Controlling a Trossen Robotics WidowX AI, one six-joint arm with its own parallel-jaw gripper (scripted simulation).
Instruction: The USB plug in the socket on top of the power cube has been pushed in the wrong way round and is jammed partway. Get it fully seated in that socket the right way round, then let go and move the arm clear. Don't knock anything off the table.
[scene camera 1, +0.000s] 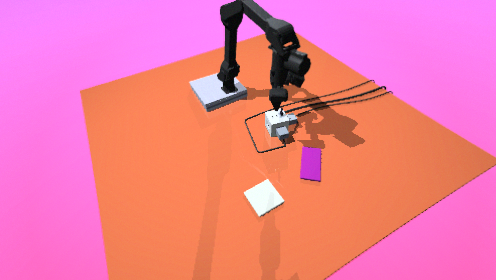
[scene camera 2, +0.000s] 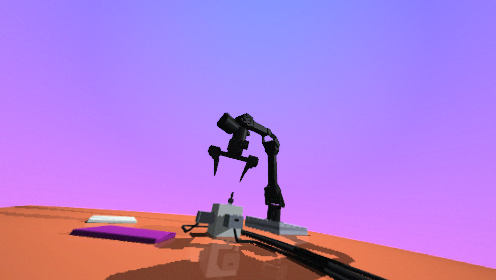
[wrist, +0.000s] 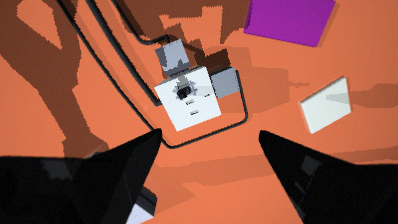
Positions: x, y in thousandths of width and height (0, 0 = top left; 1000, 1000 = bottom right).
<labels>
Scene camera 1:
my gripper: 557, 370
white flat slab: 531, 705
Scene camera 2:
my gripper: 457, 641
purple flat slab: 299, 845
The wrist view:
my gripper: 529, 596
white flat slab: 833, 462
</labels>
